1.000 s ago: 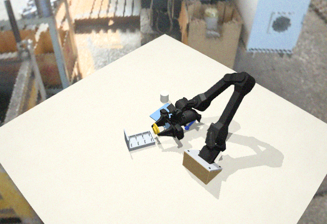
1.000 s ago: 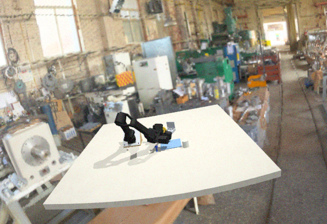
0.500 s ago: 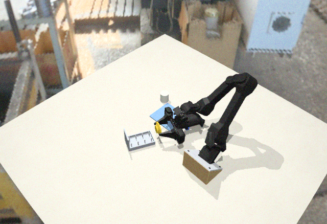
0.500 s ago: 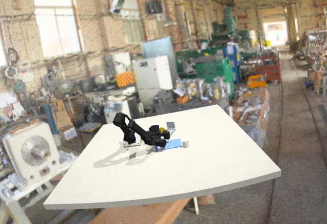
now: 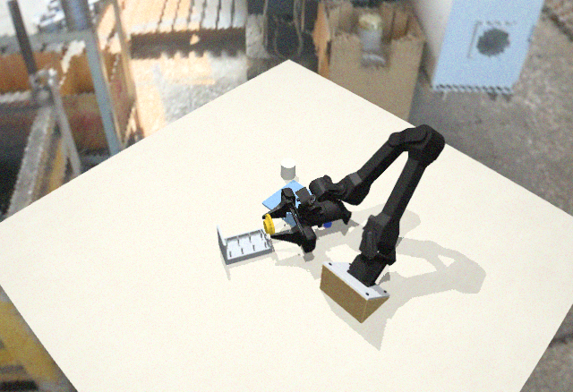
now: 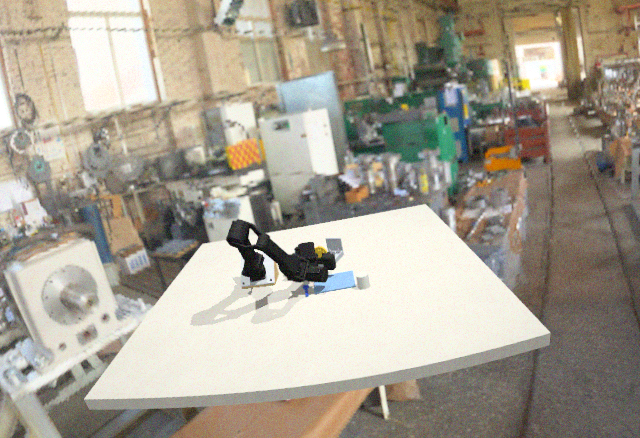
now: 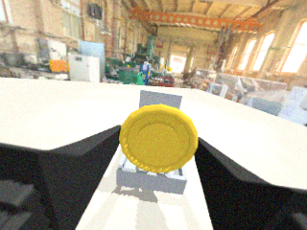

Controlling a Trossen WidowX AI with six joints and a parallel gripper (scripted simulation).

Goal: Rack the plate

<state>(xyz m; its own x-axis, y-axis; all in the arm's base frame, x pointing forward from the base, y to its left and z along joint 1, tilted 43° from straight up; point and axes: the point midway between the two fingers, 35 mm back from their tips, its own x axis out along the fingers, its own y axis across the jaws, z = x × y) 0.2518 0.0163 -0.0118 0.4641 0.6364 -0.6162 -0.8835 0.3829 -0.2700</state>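
My gripper tip is 50 mm to the right of the grey dish rack, 40 mm above it and 30 mm short of it. Also, from my gripper tip: light blue mat (160 mm to the right, 60 mm below, 30 mm ahead); yellow plate (10 mm to the right); blue spoon (180 mm to the right, 70 mm behind, 60 mm below).
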